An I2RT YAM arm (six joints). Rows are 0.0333 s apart.
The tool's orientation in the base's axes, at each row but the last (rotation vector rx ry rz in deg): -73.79 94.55 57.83; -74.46 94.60 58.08; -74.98 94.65 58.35; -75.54 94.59 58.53; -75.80 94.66 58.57; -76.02 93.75 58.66; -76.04 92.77 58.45; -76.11 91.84 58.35; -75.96 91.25 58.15
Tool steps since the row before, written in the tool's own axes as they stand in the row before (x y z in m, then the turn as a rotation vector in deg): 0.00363 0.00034 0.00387 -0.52 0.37 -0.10; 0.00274 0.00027 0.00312 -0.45 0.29 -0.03; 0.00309 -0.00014 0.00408 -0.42 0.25 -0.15; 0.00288 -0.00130 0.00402 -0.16 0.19 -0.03; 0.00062 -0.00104 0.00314 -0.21 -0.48 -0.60; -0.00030 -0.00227 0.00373 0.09 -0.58 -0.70; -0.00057 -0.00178 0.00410 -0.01 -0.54 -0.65; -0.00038 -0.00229 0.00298 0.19 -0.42 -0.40; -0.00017 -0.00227 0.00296 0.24 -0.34 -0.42
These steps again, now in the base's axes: -0.00050 0.00238 -0.00473 -0.29 0.15 0.56; -0.00040 0.00196 -0.00365 -0.21 0.18 0.46; 0.00001 0.00264 -0.00439 -0.19 0.05 0.47; 0.00115 0.00248 -0.00432 -0.16 0.06 0.18; 0.00118 0.00252 -0.00189 0.46 -0.54 0.36; 0.00258 0.00326 -0.00137 0.50 -0.76 0.11; 0.00218 0.00378 -0.00114 0.48 -0.67 0.19; 0.00256 0.00262 -0.00091 0.36 -0.49 -0.07; 0.00253 0.00254 -0.00106 0.27 -0.52 -0.11
